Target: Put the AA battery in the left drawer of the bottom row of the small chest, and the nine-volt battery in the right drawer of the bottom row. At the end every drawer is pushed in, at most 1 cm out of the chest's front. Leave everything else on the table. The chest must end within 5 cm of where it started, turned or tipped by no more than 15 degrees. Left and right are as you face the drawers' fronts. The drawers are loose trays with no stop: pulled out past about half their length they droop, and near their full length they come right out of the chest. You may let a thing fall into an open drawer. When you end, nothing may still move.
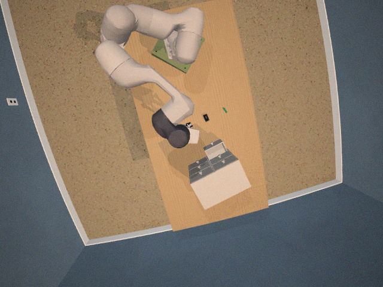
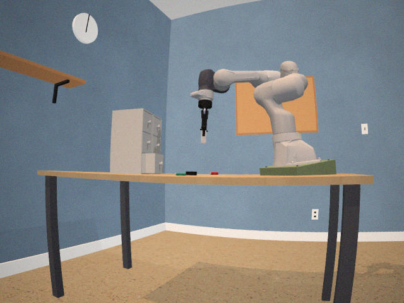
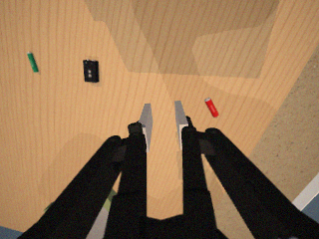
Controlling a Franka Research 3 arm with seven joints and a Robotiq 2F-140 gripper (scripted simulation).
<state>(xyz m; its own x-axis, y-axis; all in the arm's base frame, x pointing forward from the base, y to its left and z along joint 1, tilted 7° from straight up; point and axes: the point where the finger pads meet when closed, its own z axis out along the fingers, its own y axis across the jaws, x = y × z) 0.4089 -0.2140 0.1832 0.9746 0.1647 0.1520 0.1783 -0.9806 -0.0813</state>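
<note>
My hand is 4 cm past the red AA battery, 11 cm to the left of it and 19 cm above it. The rest, counted from my hand: green AA battery 3 cm ahead, 31 cm to the left, 20 cm below; black nine-volt battery 3 cm ahead, 17 cm to the left, 19 cm below.
</note>
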